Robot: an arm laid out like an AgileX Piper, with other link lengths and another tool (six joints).
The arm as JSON. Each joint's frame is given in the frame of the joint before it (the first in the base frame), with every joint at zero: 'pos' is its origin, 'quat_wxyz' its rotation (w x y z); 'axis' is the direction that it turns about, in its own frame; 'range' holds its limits. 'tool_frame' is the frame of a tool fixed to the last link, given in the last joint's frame.
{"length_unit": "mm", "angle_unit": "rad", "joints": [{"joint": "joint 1", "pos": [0.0, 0.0, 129.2], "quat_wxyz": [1.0, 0.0, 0.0, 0.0], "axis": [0.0, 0.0, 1.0], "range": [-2.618, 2.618]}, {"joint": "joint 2", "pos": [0.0, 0.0, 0.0], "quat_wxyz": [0.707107, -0.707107, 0.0, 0.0], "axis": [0.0, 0.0, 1.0], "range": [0.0, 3.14]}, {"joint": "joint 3", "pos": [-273.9, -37.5, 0.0], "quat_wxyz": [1.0, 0.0, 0.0, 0.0], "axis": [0.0, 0.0, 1.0], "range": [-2.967, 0.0]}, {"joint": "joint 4", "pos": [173.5, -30.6, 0.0], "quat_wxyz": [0.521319, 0.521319, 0.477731, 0.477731], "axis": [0.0, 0.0, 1.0], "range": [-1.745, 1.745]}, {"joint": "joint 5", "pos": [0.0, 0.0, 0.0], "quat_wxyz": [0.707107, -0.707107, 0.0, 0.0], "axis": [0.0, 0.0, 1.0], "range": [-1.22, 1.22]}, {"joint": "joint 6", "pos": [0.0, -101.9, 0.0], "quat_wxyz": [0.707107, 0.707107, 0.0, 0.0], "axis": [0.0, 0.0, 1.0], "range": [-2.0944, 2.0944]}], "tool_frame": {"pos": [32.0, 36.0, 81.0], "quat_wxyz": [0.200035, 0.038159, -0.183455, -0.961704]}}
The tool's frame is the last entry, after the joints.
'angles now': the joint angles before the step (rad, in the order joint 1, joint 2, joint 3, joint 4, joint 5, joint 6). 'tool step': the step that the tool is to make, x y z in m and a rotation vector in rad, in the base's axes. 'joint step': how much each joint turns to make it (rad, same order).
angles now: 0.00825 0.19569 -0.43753 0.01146 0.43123 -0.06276
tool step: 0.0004 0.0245 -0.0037 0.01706 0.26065 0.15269
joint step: 0.03163 0.19835 -0.13055 0.20496 0.20416 -0.16997
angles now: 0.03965 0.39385 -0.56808 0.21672 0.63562 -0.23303
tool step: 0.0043 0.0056 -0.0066 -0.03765 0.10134 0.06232
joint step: 0.00424 0.09854 -0.02503 0.05180 0.04391 -0.09017
